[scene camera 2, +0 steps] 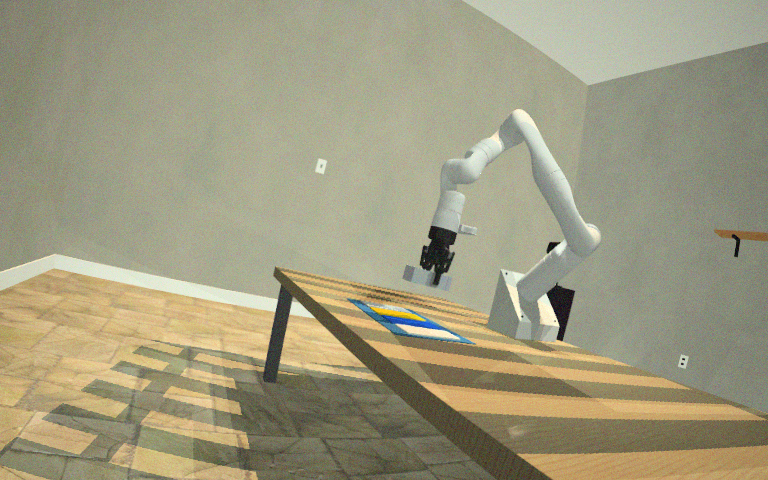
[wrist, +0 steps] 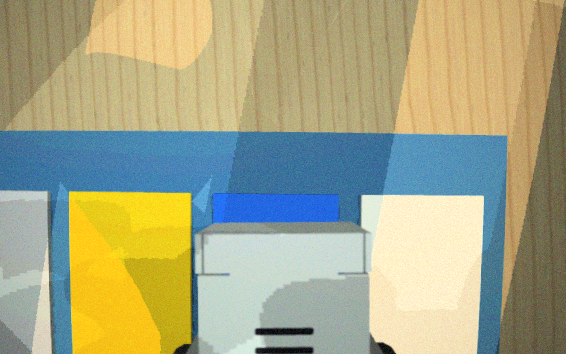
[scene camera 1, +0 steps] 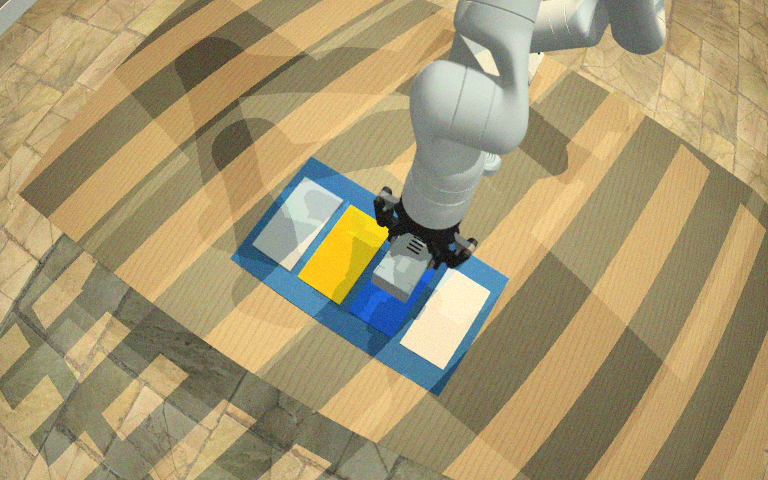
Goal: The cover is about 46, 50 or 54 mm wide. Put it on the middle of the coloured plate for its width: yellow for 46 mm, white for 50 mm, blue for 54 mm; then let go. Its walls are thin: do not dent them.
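Frame: origin at the arm's base, x ahead, y left, z up, level; metres.
Where they show: gripper, fingertip midpoint: (scene camera 2: 428,284) (scene camera 1: 413,253); arm's base, link origin: (scene camera 2: 526,290).
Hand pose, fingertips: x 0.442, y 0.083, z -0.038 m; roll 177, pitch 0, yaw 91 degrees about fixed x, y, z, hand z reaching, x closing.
Things, the pixels of their centre, and the offset from my fingertips. "*": a spot on its surface instead. Level surfaces: height alone.
- cover, body centre: (scene camera 1: 412,252) (scene camera 2: 427,278) 0.007 m ahead, 0.000 m left, 0.018 m up
- yellow plate, surface spot: (wrist: 110,280) (scene camera 1: 344,240) * 0.001 m ahead, 0.113 m right, 0.109 m down
- left end, surface spot: (wrist: 20,240) * 0.025 m back, 0.174 m right, 0.109 m down
- right end, surface spot: (wrist: 432,250) * 0.020 m back, 0.097 m left, 0.109 m down
- flat blue board, body centre: (wrist: 202,306) (scene camera 1: 370,269) (scene camera 2: 404,318) 0.018 m ahead, 0.053 m right, 0.112 m down
- striped wooden table, surface height: 0.115 m down
The cover (scene camera 1: 397,272) (scene camera 2: 416,275) (wrist: 285,257) is a pale grey box with black stripes on top. My gripper (scene camera 1: 415,249) (scene camera 2: 436,276) (wrist: 285,349) is shut on it across its width and holds it above the table. In the wrist view the cover hangs over the blue plate (scene camera 1: 382,318) (scene camera 2: 410,322) (wrist: 275,207), whose far strip shows past it. The yellow plate (scene camera 1: 339,254) (wrist: 110,280) lies to its left. Pale, whitish plates lie at the left end (scene camera 1: 294,217) (wrist: 20,240) and the right end (scene camera 1: 447,319) (wrist: 432,250). The cover's underside is hidden.
The plates lie on a flat blue board (scene camera 1: 334,311) (scene camera 2: 467,341) (wrist: 310,160) on the striped wooden table (scene camera 1: 169,237) (scene camera 2: 566,407) (wrist: 320,65). The arm's base (scene camera 2: 509,305) stands at the table's back in scene camera 2. Shadows and light patches cross the board.
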